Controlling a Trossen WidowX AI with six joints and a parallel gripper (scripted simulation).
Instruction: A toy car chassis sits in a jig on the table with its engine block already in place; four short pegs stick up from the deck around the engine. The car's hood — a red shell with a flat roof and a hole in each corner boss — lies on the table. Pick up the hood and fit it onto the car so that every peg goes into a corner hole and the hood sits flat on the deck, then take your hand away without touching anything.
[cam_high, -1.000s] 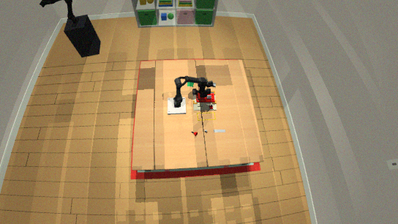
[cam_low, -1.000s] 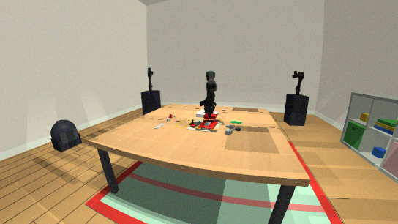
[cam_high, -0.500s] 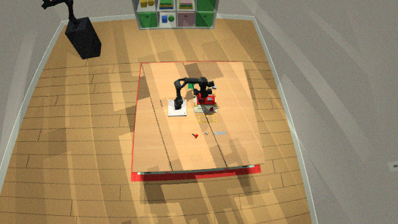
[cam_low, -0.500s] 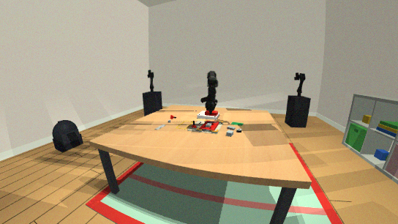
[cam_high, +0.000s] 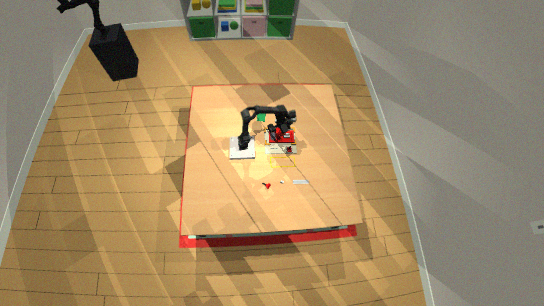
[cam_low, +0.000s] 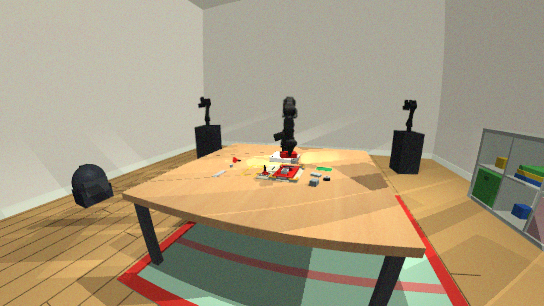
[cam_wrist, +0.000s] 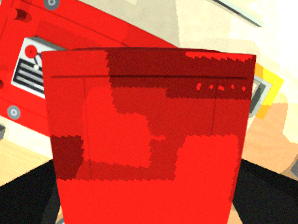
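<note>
Now: gripper tip 9 cm above the grey engine block, 7 cm short of it and 1 cm to the left of it. Also, from my gripper tip: cream jig (10 cm below, 2 cm to the right, 2 cm ahead); red hood (right at my gripper tip); green piece (22 cm to the left, 11 cm below, 9 cm behind).
</note>
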